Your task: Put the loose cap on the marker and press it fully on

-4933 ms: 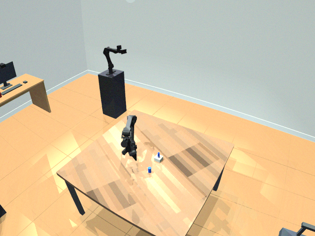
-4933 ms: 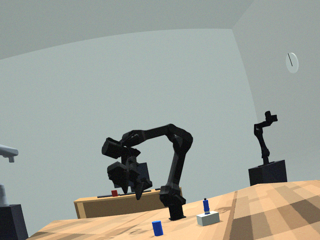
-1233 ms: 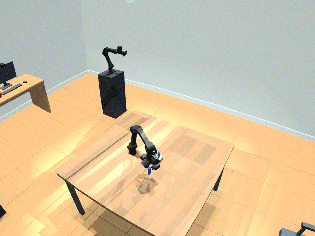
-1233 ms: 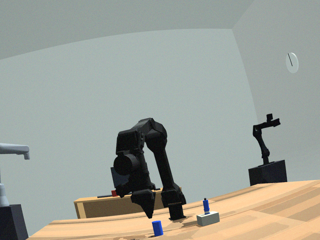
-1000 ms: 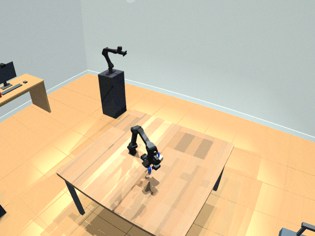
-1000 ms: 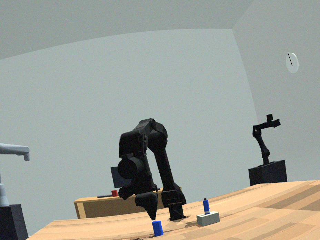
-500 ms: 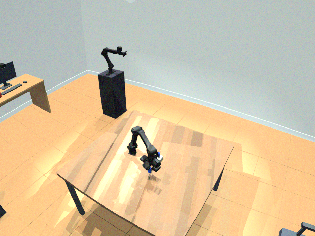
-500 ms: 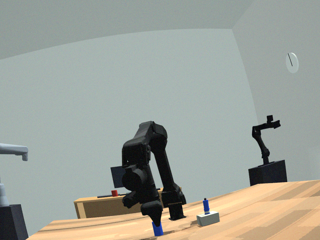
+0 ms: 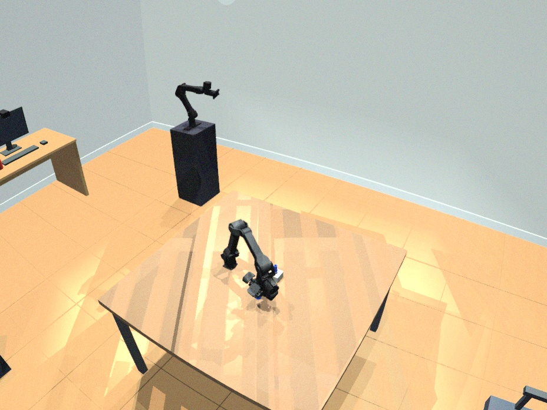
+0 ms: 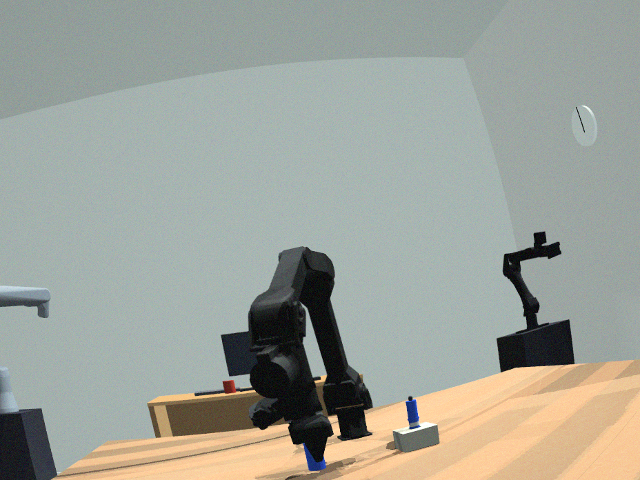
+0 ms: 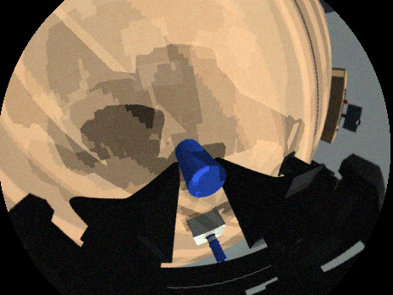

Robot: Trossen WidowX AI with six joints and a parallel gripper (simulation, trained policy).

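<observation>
My gripper tip is 170 mm to the right of the blue marker and 50 mm below it. From my gripper tip the other things lie so: blue cap (10 mm above); then holder block (170 mm to the left).
</observation>
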